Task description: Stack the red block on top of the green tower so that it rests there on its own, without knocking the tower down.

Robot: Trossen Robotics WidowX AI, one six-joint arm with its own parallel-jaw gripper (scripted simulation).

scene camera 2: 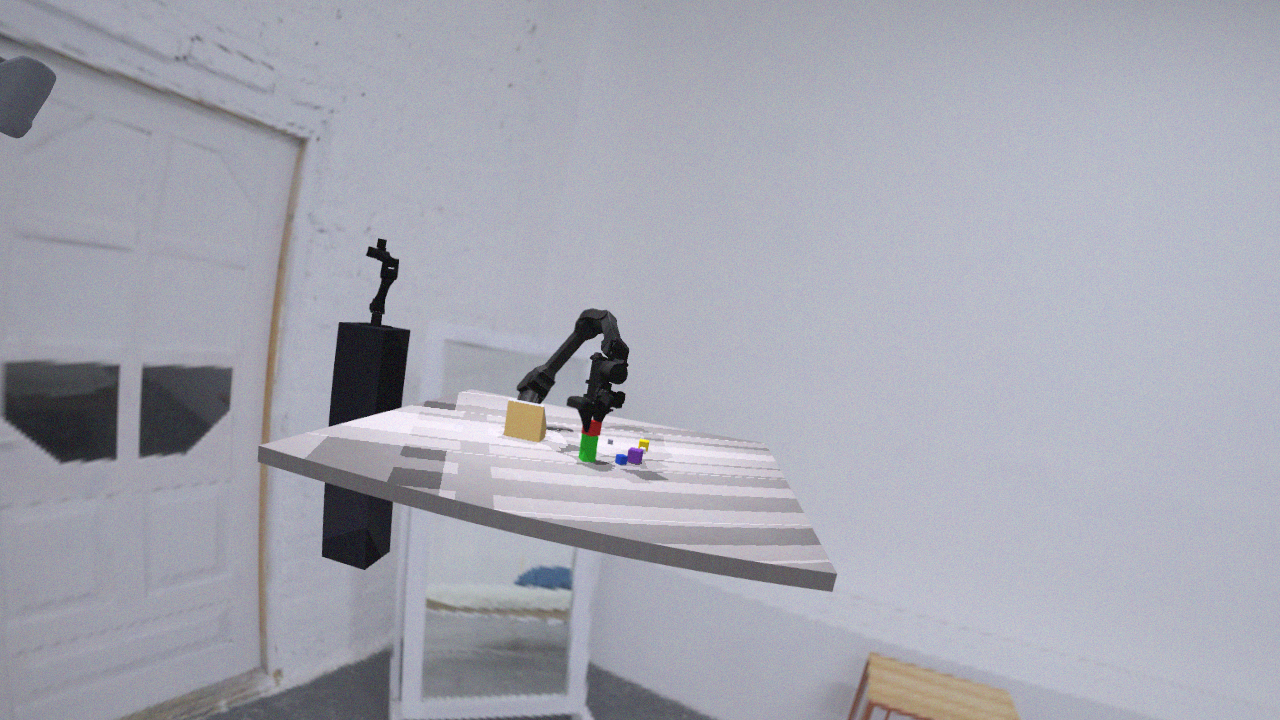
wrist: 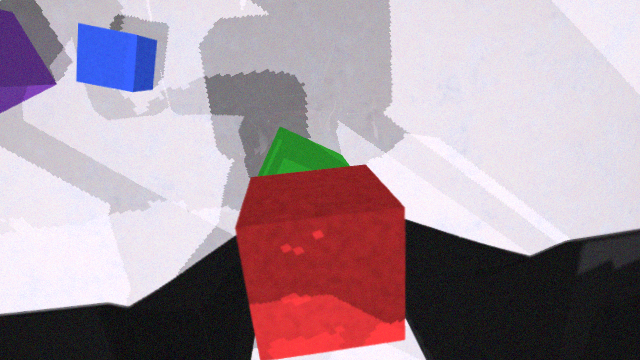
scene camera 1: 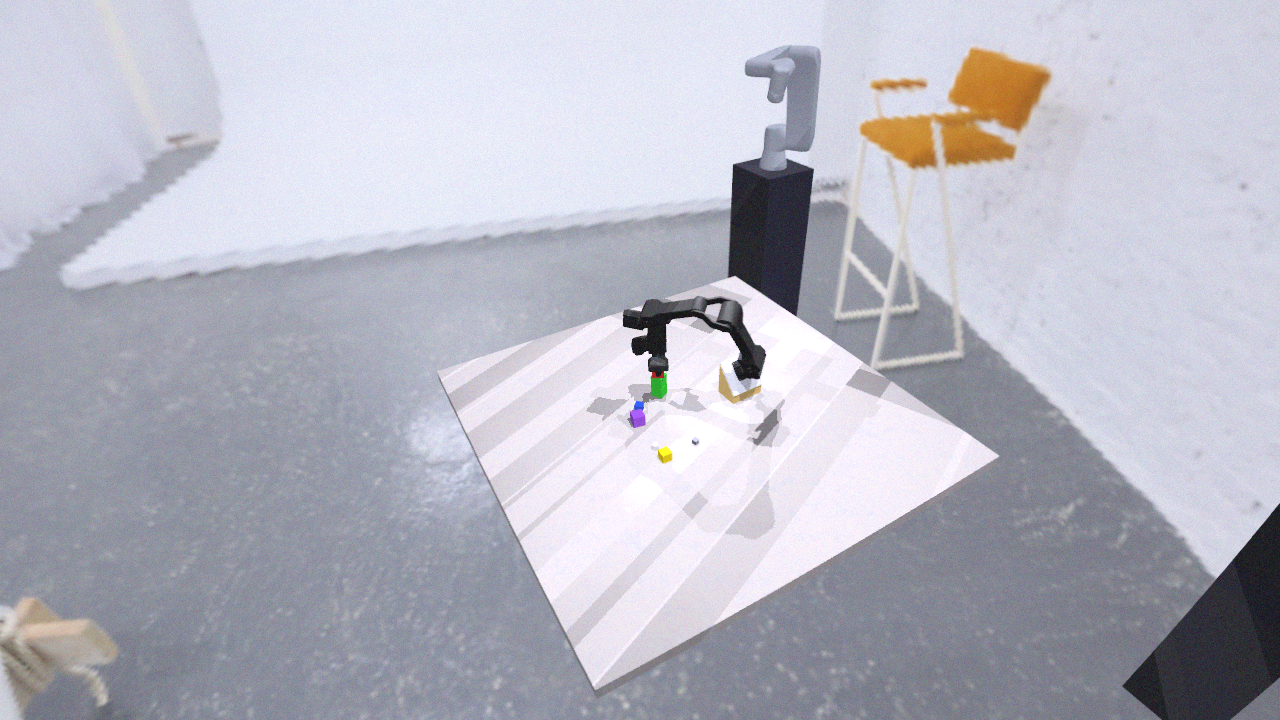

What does the gripper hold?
A red block.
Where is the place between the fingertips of the gripper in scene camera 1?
658, 372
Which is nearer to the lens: the red block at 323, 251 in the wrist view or the blue block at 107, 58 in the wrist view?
The red block.
